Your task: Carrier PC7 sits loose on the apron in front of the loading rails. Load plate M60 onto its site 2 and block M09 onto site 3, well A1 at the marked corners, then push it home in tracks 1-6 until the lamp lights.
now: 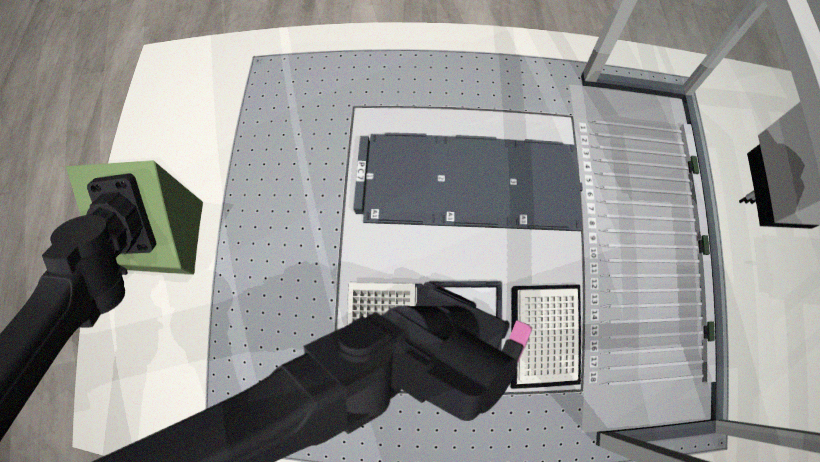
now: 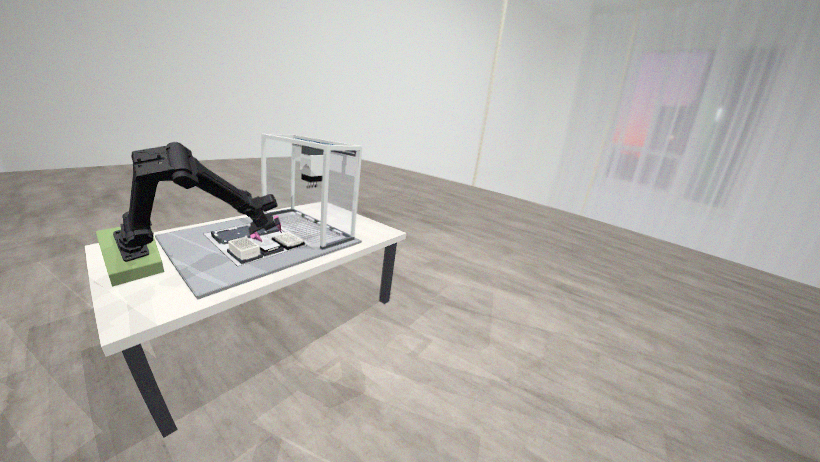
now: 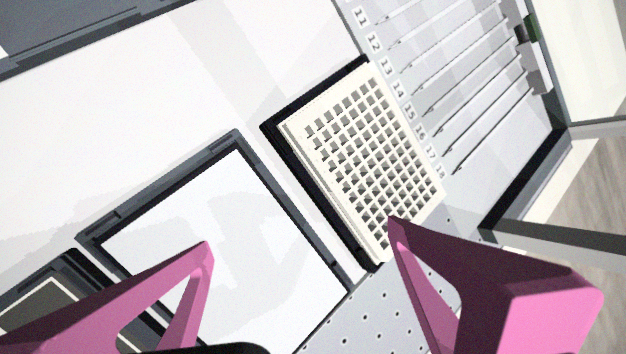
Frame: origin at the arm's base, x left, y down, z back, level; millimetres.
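Where they show: gripper, fingertip midpoint: (image 1: 493, 328) (image 2: 271, 236) (image 3: 298, 238); arm's base, origin of the base link: (image 1: 124, 212) (image 2: 131, 244).
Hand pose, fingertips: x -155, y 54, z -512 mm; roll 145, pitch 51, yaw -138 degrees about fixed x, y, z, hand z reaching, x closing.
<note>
Things, the pixels of their centre, and the offset from my fingertips. "spot": a spot on its surface instead.
- Carrier PC7, body centre: (image 1: 474, 178) (image 2: 247, 230) dy +34, dx +211, dz +10 mm
- white apron, surface spot: (image 3: 165, 85) spot: dy +48, dx +109, dz -5 mm
- cream small-well plate, body centre: (image 3: 372, 165) (image 1: 548, 335) (image 2: 288, 239) dy +30, dx -14, dz -80 mm
- cream block, body centre: (image 1: 381, 333) (image 2: 244, 248) dy +16, dx -1, dz +140 mm
- head with pins, body centre: (image 2: 312, 164) dy -300, dx +102, dz -319 mm
Carrier PC7 (image 1: 470, 183) (image 2: 229, 234) (image 3: 60, 25) lies flat and dark on the white apron (image 1: 459, 252) (image 3: 165, 85), with bare sites 1-3 and A1 marks along its near edge. Its right end is by the loading rails (image 1: 648, 246) at tracks 1-6. A cream small-well plate (image 1: 549, 338) (image 2: 288, 239) (image 3: 370, 160) sits in a black frame at right; a cream block (image 1: 381, 295) (image 2: 245, 247) with larger wells is at left. M60 and M09 labels are not readable. My gripper (image 2: 267, 230) (image 3: 298, 238) is open and empty above the middle frame and the small-well plate's edge.
A dark frame (image 1: 499, 295) (image 3: 295, 210) with a flat white inside lies between plate and block. Enclosure posts (image 2: 324, 198) rise around the rails. A head with pins (image 1: 786, 189) (image 2: 311, 166) hangs over them. Small green parts (image 1: 704, 245) (image 3: 532, 28) sit at the rails' far end.
</note>
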